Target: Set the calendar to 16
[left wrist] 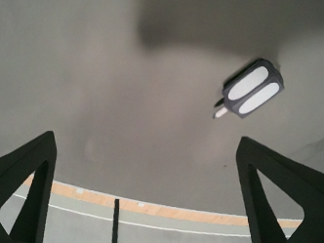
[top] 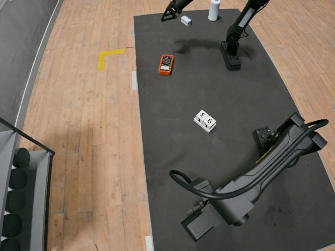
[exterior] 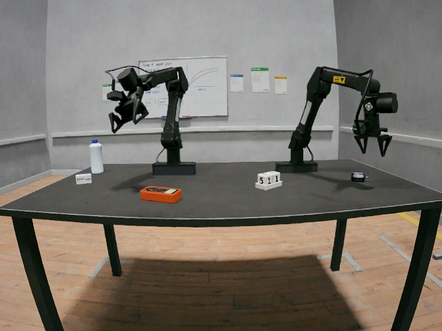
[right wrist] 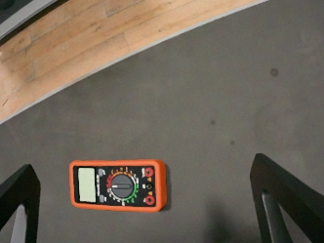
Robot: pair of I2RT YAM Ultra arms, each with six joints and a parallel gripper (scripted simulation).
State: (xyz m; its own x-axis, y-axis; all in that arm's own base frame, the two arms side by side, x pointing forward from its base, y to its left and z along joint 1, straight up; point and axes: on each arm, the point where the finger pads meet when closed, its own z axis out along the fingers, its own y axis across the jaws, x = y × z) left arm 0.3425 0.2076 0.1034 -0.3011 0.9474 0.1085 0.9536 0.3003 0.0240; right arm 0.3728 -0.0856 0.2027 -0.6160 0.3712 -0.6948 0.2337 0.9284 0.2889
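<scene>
My left gripper is now 390 mm to the left of the white tray, 130 mm above it and 90 mm past it. The rest, counted from my left hand: white bottle 1200 mm to the right, 360 mm behind, 50 mm below.
</scene>
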